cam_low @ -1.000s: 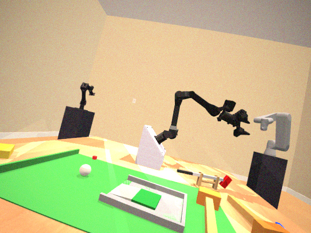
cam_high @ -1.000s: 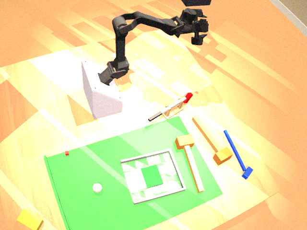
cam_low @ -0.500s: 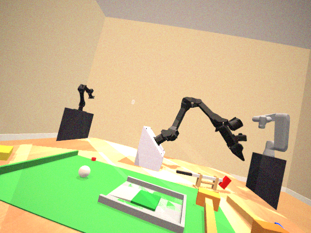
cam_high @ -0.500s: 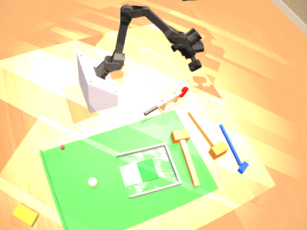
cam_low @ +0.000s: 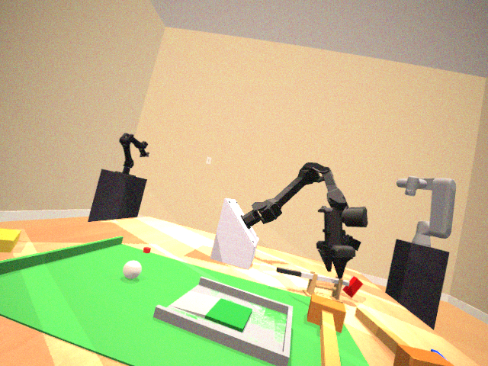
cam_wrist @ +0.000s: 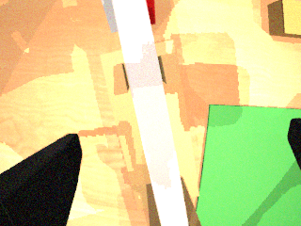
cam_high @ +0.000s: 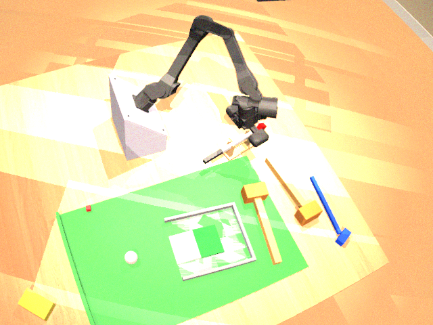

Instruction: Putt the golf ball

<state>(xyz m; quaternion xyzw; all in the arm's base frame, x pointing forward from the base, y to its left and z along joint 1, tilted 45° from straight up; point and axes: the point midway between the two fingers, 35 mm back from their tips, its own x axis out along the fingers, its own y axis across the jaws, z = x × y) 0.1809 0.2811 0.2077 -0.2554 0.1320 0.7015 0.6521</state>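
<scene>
The small wooden rack lies 10 mm behind my gripper tip, 20 mm to the right of it and 50 mm below it. The rest, counted from my gripper tip: white golf ball 300 mm ahead, 520 mm to the right, 60 mm below; then blue putter 350 mm ahead, 210 mm to the left, 70 mm below; then green mat 300 mm ahead, 350 mm to the right, 80 mm below.
</scene>
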